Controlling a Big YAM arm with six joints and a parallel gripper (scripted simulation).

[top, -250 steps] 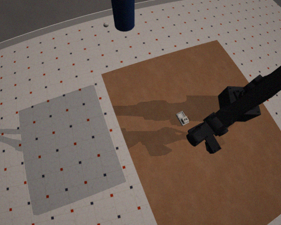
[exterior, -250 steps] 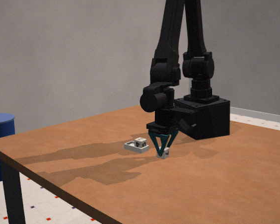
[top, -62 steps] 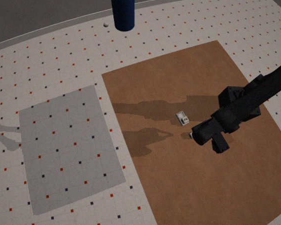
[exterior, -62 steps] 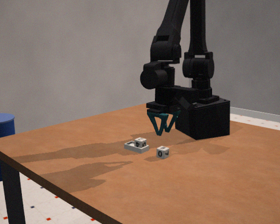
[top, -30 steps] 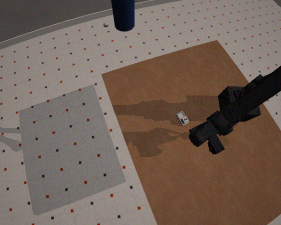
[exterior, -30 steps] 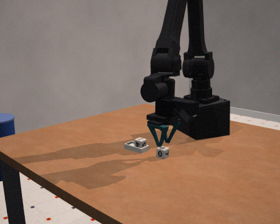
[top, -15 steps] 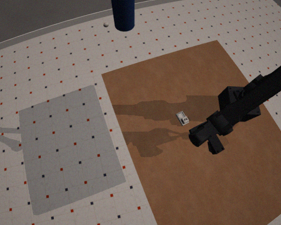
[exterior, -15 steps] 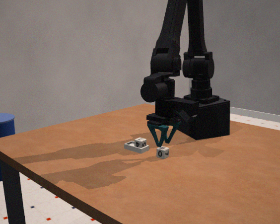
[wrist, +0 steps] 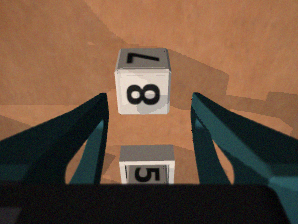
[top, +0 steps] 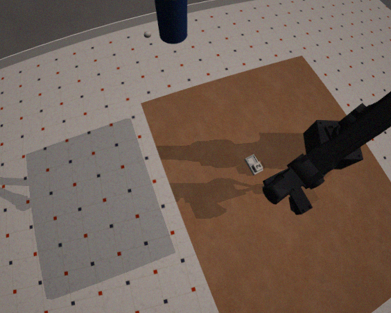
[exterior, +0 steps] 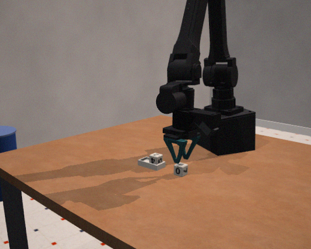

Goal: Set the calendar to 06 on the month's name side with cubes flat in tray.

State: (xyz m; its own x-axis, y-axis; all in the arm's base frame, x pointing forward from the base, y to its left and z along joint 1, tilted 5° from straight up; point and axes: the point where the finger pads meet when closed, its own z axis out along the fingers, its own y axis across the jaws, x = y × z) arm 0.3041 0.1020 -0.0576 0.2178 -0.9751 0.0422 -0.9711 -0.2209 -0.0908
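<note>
My gripper is now 4 cm above the white digit cube. Round my hand: white tray (11 cm to the right, 4 cm below, 2 cm ahead).
</note>
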